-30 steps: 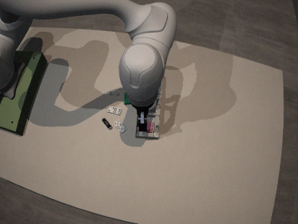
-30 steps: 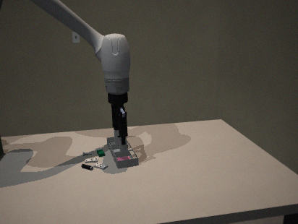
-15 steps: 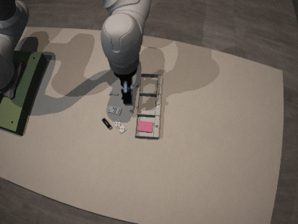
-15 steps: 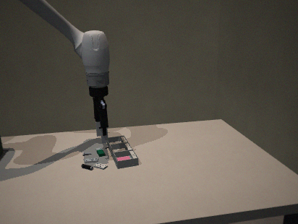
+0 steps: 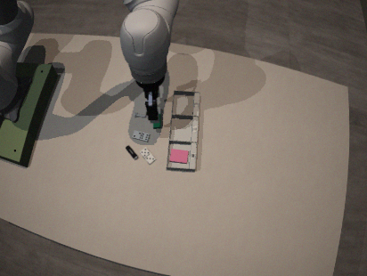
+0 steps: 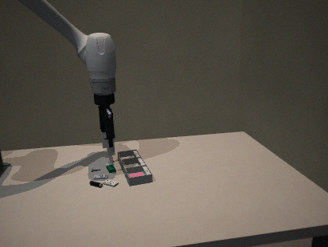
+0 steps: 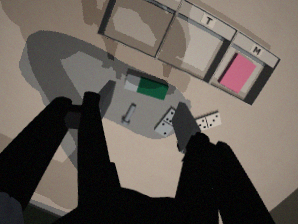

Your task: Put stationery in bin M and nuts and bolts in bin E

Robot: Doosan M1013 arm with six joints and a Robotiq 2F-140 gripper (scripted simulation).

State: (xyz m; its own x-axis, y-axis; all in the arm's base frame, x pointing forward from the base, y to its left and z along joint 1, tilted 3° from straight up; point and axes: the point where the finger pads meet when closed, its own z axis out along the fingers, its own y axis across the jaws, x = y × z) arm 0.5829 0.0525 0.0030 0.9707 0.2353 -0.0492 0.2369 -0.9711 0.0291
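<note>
The green eraser is 100 mm below my hand. Round my hand: grey bolt: 100 mm below, 60 mm behind; then grey three-compartment bin row: 90 mm below, 90 mm ahead, 20 mm to the right; then small black cylinder: 130 mm to the right, 100 mm below, 50 mm behind.
</note>
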